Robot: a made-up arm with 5 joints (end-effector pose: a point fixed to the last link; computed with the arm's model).
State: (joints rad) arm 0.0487 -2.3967 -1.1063 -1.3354 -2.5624
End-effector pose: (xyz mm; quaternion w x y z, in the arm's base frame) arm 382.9 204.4 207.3 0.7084 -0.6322 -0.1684 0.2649
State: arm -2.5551 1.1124 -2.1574 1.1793 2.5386
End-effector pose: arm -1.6 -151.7 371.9 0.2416 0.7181 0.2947 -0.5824
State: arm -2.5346 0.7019 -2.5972 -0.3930 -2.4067
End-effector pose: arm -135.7 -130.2 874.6 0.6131 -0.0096 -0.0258 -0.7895
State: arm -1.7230 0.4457 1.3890 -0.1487 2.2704
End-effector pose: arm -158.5 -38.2 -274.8 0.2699 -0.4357 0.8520 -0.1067
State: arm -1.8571 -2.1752 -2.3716 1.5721 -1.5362
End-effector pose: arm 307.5 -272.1 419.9 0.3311 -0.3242 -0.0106 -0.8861
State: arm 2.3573 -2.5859 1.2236 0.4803 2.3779
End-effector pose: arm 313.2 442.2 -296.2 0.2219 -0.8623 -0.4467 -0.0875
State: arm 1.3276 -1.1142 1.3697 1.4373 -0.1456
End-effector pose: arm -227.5 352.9 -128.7 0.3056 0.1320 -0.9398 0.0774
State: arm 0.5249 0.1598 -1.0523 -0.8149 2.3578
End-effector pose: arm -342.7 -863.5 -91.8 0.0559 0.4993 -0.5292 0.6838
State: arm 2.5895 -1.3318 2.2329 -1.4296 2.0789
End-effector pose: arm -699.8 388.2 743.8 0.6538 0.3752 -0.2515 0.6070
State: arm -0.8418 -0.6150 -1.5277 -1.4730 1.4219
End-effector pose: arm 584.1 -606.8 928.2 0.1656 0.6509 0.5093 0.5381
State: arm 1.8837 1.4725 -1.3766 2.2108 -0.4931
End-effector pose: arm -84.5 -100.5 -129.8 0.1057 0.2695 -0.0506 0.9559
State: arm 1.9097 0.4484 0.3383 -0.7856 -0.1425
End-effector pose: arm 162.9 -428.3 362.4 0.5710 0.6402 0.4959 0.1349
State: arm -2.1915 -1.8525 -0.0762 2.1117 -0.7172
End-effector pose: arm -211.9 283.5 368.1 0.9446 -0.0008 0.1065 0.3104
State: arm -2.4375 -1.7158 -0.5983 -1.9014 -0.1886
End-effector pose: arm 57.9 398.8 -169.5 0.4204 0.4051 -0.7267 0.3621
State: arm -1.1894 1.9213 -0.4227 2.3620 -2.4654
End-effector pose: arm -150.5 -57.8 398.7 0.1309 -0.4746 0.8096 -0.3198
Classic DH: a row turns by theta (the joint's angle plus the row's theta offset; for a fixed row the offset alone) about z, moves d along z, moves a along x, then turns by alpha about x. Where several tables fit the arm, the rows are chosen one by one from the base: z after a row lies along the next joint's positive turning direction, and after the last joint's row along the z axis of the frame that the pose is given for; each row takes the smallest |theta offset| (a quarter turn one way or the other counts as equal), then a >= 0, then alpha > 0; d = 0 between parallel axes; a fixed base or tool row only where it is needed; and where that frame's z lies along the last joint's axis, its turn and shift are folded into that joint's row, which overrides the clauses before.
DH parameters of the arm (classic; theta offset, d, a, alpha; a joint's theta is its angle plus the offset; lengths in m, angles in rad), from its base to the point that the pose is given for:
base (fixed): 1.5708 0.192 0 1.5708
joint 1: 0 0.037 -0.229 1.5708
joint 2: 0 0.133 0.021 1.5708
joint 3: -1.5708 0 0.39 1.5708
joint 4: 1.5708 -0.081 0.296 1.5708
joint 5: 1.5184 0 -0.2483 0
tool (fixed): 1.6232 0.082 0 0

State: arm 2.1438 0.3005 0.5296 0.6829 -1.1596
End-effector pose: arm 51.5 -203.0 250.4 0.4309 0.6035 0.2855 -0.6071
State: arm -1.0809 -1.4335 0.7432 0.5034 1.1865
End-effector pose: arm -328.4 -411.2 742.4 0.0403 0.3495 -0.2260 -0.9084
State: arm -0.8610 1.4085 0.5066 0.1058 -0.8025
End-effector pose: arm 469.7 88.5 320.6 0.2989 -0.4169 -0.3346 -0.7905
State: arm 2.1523 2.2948 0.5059 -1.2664 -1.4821
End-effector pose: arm 236.5 80.7 -342.1 0.2187 0.3188 -0.8995 -0.2033
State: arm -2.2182 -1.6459 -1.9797 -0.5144 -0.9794
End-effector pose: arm 560.6 20.8 454.0 0.2564 -0.3550 0.6994 -0.5649
